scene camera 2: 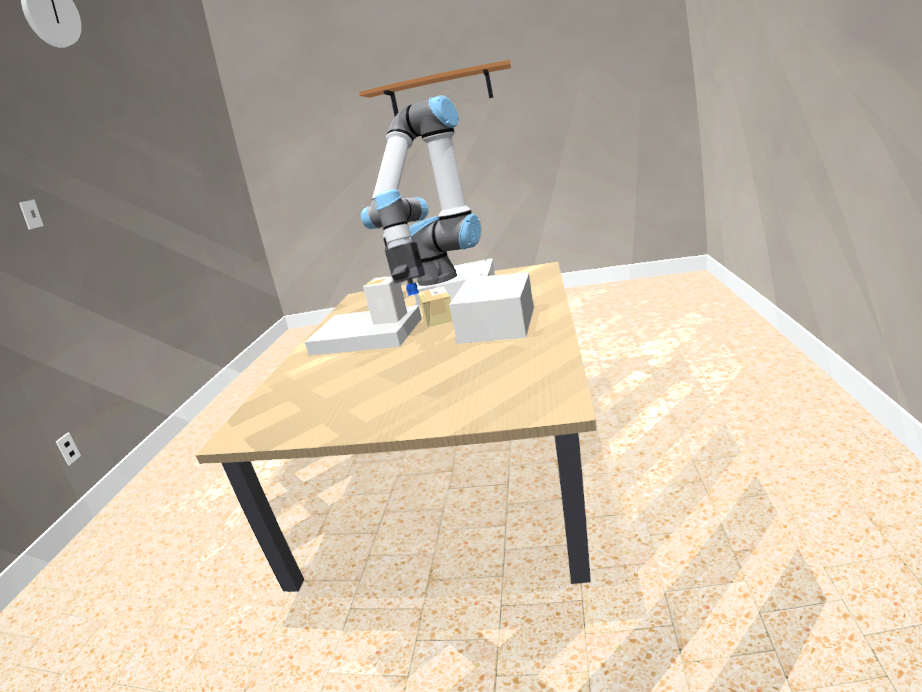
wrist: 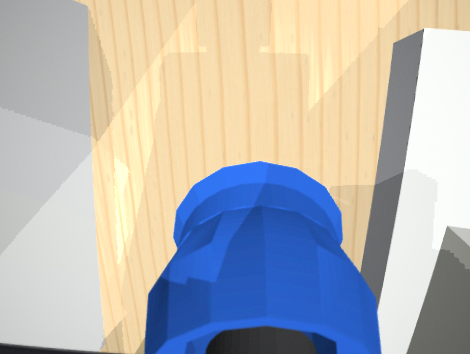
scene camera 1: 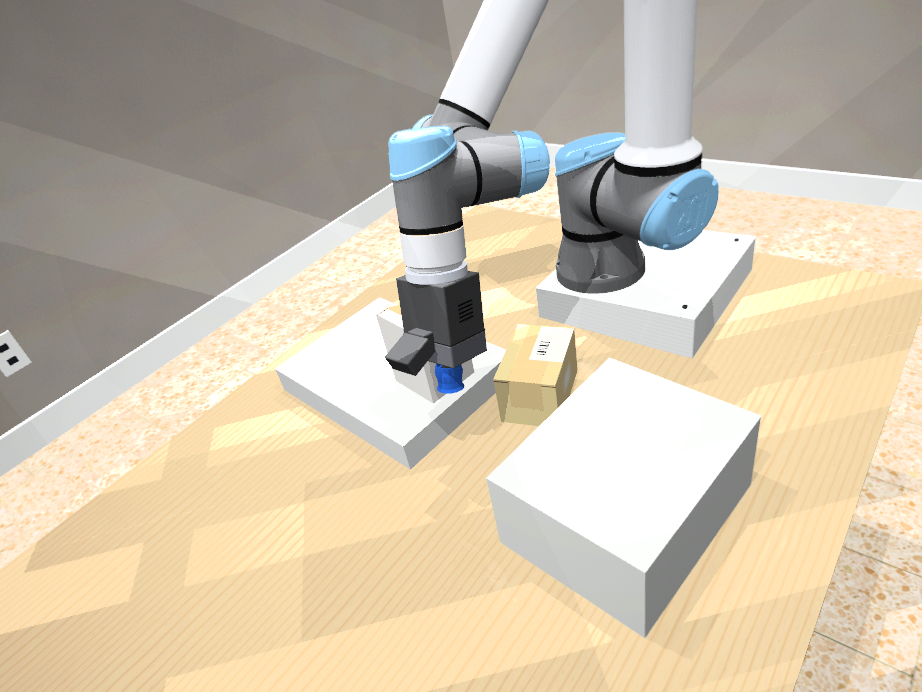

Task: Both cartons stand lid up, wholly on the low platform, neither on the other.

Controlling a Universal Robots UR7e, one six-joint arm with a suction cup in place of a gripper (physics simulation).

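Frame: origin at the arm's base, x ahead, y left, z up, level; centimetres.
Seen in the pictures: hand, its tool point: (scene camera 2: 413, 294) (wrist: 257, 239) (scene camera 1: 450, 387); arm's base, origin of its link: (scene camera 2: 437, 279) (scene camera 1: 600, 270).
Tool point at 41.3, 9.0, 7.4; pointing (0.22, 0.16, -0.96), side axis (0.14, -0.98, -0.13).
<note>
Pixels of each thing's middle, then the offset from my tool point to it, as dx, dy, dz. Level surfaces: height alone.
- tall white carton, middle of its body: (scene camera 1: 426, 344) (scene camera 2: 385, 300) -5.9, -13.0, -2.7
- low white platform, middle of its body: (scene camera 1: 392, 371) (scene camera 2: 364, 329) -3.8, -22.2, -11.5
- tan carton, middle of its body: (scene camera 1: 537, 374) (scene camera 2: 435, 306) -16.3, -1.0, -9.6
- tall white block, middle of its body: (scene camera 1: 625, 481) (scene camera 2: 494, 306) -6.7, +22.0, -7.9
- wooden table, height of its surface: dz -13.9
A tall white carton (scene camera 1: 426, 385) (scene camera 2: 383, 302) (wrist: 450, 305) stands on the low white platform (scene camera 1: 335, 381) (scene camera 2: 350, 333) (wrist: 442, 100), near its edge towards the tan carton. Its top is mostly hidden in scene camera 1. The tan carton (scene camera 1: 530, 372) (scene camera 2: 435, 306) is on the table between the low platform and the tall white block. It has a barcode label on top; I cannot tell which side is its lid. My gripper (scene camera 1: 449, 388) (scene camera 2: 412, 291) (wrist: 259, 175), a blue suction cup, points down beside the white carton. It is shut, with nothing visible on its lip.
The tall white block (scene camera 1: 633, 454) (scene camera 2: 487, 309) (wrist: 40, 200) stands on the wooden table (scene camera 1: 312, 558) (scene camera 2: 417, 394) (wrist: 230, 100), beside the tan carton. The arm's white base slab (scene camera 1: 618, 316) lies behind both cartons. A wall shelf (scene camera 2: 439, 78) hangs behind the arm.
</note>
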